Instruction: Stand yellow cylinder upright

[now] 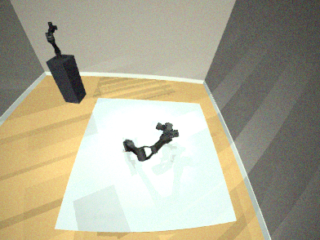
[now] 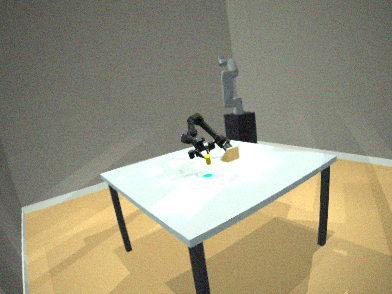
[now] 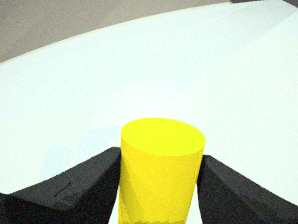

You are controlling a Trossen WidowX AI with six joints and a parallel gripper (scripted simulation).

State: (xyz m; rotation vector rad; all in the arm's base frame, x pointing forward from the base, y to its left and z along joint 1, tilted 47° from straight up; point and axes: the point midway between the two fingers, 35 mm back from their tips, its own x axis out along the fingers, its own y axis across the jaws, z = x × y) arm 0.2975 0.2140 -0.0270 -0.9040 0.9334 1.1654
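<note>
The cyan circle lies 130 mm below my gripper tip and 30 mm to the right of it. Round my gripper tip: yellow tall cylinder: 20 mm below, 10 mm to the right, 10 mm behind.
</note>
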